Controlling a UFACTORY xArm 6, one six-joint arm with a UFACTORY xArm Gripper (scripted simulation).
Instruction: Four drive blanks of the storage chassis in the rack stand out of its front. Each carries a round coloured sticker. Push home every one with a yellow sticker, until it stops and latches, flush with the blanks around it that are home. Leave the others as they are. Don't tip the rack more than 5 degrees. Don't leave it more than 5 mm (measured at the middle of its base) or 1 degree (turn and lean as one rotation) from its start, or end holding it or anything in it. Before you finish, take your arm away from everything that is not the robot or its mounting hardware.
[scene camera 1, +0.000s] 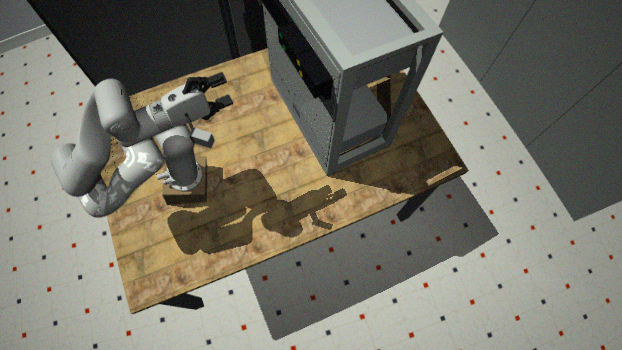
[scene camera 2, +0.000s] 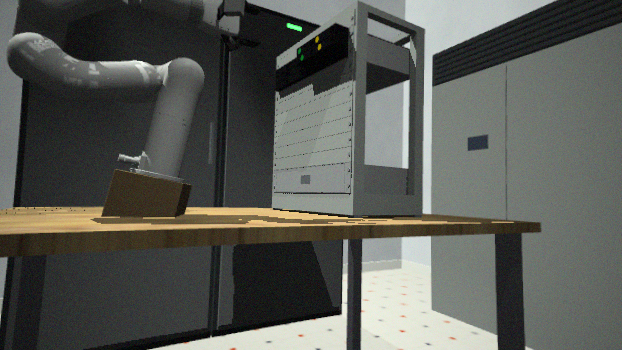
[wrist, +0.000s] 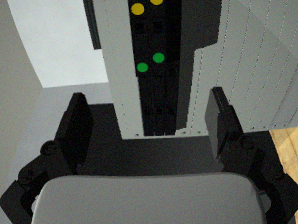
Labels:
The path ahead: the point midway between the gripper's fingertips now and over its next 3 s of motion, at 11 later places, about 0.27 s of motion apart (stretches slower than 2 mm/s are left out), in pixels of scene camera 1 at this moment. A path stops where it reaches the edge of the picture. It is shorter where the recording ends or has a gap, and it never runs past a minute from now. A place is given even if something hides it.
My gripper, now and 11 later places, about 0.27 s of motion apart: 228, 88; 229, 87; 235, 82; 246, 71; 255, 62; 263, 55; 267, 51; 268, 49; 268, 49; 269, 49; 270, 51; 273, 54

